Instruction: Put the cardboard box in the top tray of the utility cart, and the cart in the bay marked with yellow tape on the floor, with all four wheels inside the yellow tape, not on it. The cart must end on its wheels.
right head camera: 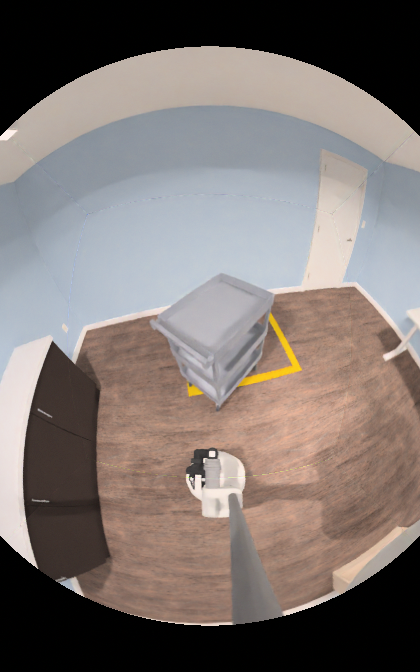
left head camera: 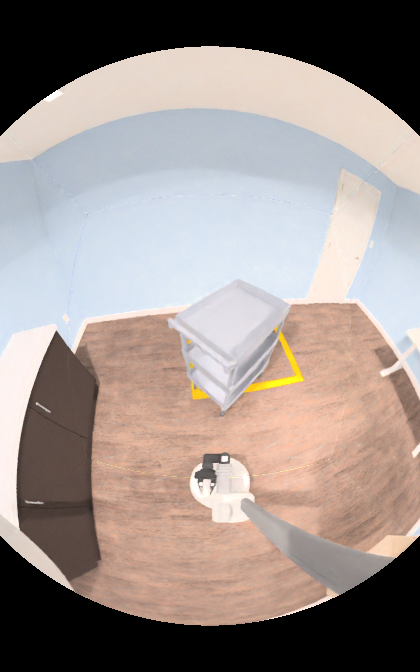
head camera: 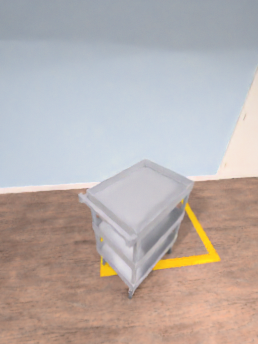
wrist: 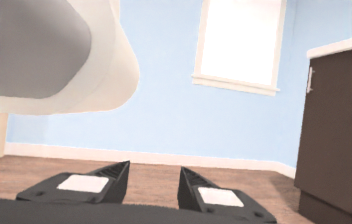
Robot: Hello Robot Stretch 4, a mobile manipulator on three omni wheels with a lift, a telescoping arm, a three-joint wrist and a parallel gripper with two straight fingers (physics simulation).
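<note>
The grey utility cart (head camera: 165,212) (left head camera: 260,340) (right head camera: 245,330) stands upright, turned diagonally to the bay marked with yellow tape (head camera: 207,245) (left head camera: 291,356) (right head camera: 286,346). Its nearest corner and the wheel there (head camera: 131,294) (left head camera: 222,413) (right head camera: 218,407) stick out past the front tape, on the robot's side. Another wheel is near the tape's front left corner; its exact place is unclear. The far wheel is hidden. The top tray (head camera: 137,197) holds nothing. The cardboard box does not show in these views. My gripper (wrist: 154,178) is open and empty, folded over the base, apart from the cart.
A dark cabinet (left head camera: 60,450) (right head camera: 62,460) (wrist: 327,130) with a white top stands on the left. A white table leg (left head camera: 400,361) (right head camera: 398,346) is at the right. Pale wooden furniture (right head camera: 367,560) is at the rear right. A blue wall (head camera: 120,110) rises behind the bay, with a white door (left head camera: 345,245) at its right.
</note>
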